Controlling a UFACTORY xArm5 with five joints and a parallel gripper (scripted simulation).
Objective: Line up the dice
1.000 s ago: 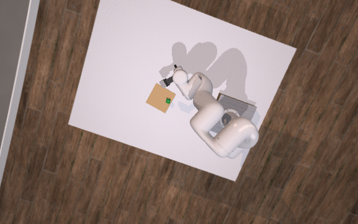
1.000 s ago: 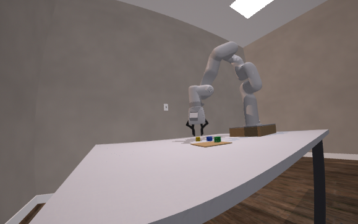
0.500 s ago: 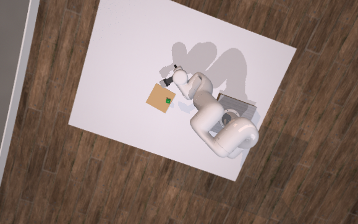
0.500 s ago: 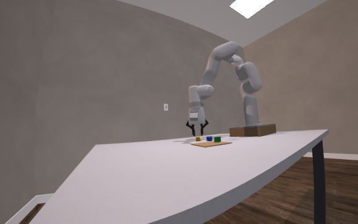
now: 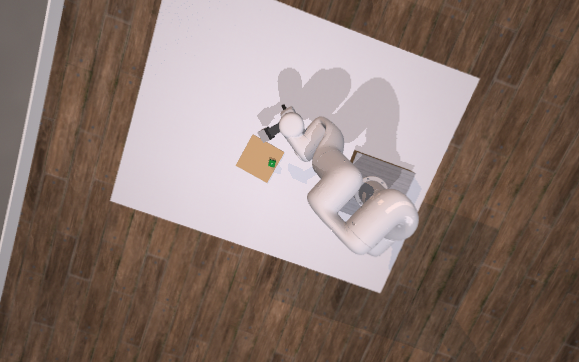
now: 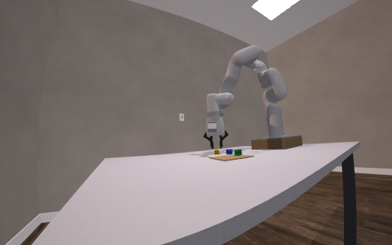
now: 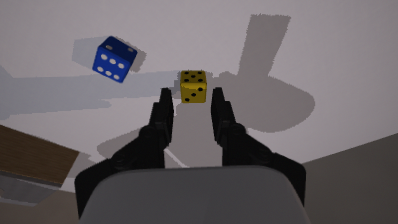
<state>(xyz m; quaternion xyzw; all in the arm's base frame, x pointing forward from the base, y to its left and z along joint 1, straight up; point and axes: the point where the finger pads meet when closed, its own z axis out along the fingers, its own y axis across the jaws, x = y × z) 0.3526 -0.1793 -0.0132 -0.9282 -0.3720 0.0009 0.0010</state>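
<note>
The yellow die lies 4 cm below my hand. The rest, counted from my hand: tan mat: 17 cm to the left, 8 cm ahead, 5 cm below; blue die: 7 cm to the left, 4 cm below, 2 cm behind; green die: 18 cm to the left, 3 cm below, 3 cm ahead.
</note>
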